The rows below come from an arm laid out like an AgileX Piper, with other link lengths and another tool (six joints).
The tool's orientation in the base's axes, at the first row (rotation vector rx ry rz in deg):
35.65 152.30 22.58
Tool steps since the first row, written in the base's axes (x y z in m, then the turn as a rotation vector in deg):
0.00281 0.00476 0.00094 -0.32 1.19 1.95
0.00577 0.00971 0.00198 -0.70 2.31 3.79
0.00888 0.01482 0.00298 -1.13 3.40 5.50
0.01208 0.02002 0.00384 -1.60 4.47 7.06
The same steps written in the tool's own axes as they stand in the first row. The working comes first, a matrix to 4 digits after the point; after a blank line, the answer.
The tool's axes in the first row as the columns of a matrix, in the base's axes (used below as rounded here):
-0.8294 0.3656 0.4225
0.4724 0.8626 0.1810
-0.2983 0.3498 -0.8881

-0.00036 0.00546 0.00121 0.25 1.59 -1.65
-0.00079 0.01118 0.00244 0.54 3.06 -3.24
-0.00125 0.01707 0.00379 0.90 4.44 -4.75
-0.00171 0.02303 0.00532 1.33 5.74 -6.14

